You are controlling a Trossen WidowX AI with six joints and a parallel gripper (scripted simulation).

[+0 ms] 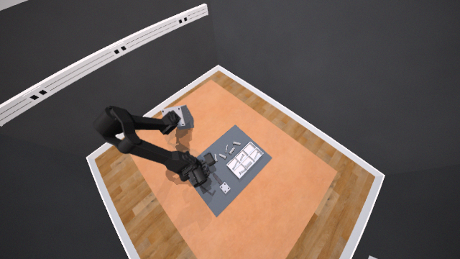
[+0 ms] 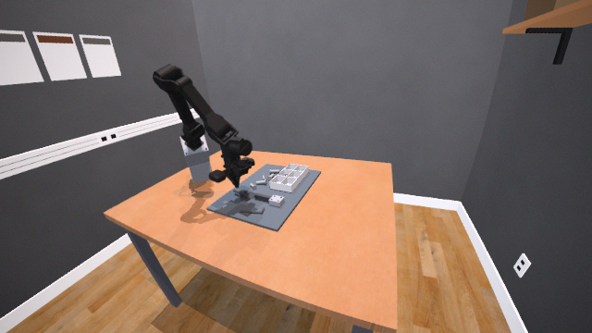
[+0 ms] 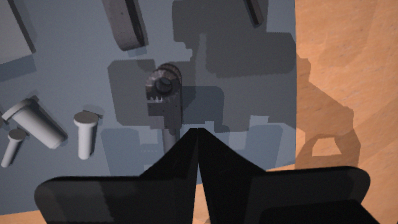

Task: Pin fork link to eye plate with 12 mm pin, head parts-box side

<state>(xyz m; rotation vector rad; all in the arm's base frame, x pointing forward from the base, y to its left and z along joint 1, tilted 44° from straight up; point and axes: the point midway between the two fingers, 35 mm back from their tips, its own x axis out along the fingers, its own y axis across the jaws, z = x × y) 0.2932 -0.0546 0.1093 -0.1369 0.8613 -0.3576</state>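
My hand is 20 mm to the right of the dark fork link and 80 mm above it. From my hand the other things lie so: thick headed pin (30 mm ahead, 150 mm to the left, 90 mm below); then dark flat bar (90 mm ahead, 30 mm to the left, 80 mm below); then thin dark bar (110 mm ahead, 50 mm to the right, 90 mm below).
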